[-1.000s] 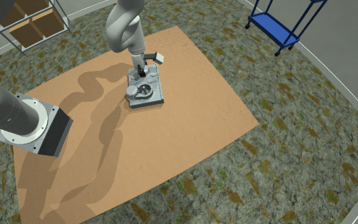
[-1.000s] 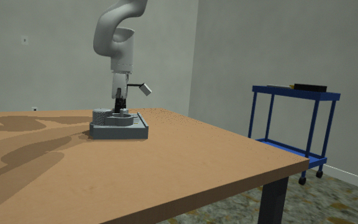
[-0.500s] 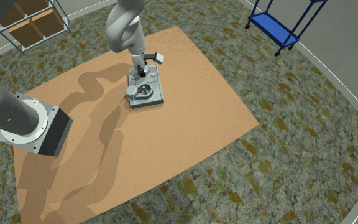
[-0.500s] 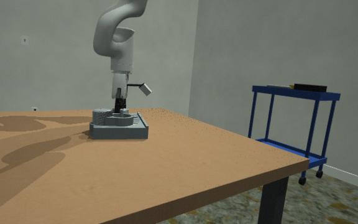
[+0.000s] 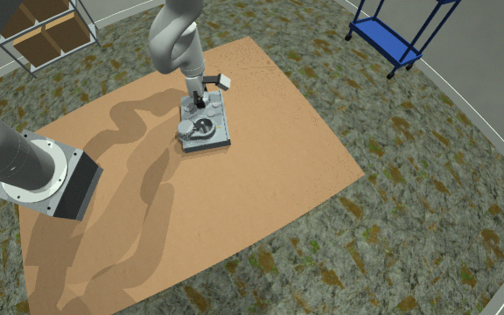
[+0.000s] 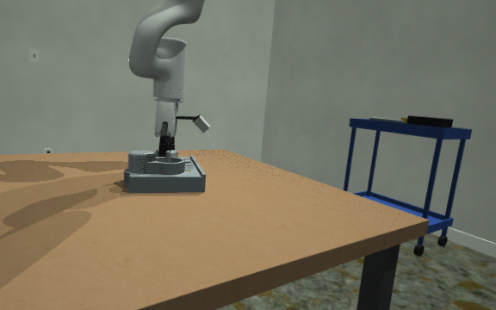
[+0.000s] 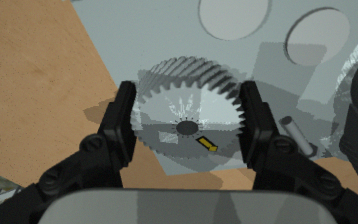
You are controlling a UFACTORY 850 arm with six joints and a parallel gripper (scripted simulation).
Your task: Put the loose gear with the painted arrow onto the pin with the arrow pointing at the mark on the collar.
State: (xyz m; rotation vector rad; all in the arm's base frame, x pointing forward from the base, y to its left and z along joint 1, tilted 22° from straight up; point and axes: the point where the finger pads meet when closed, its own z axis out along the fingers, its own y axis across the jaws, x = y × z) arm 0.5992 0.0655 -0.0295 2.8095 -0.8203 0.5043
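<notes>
Now: the loose gear right at my hand. Also, from my hand: grey pin 8 cm behind, 5 cm to the right, 1 cm below.
</notes>
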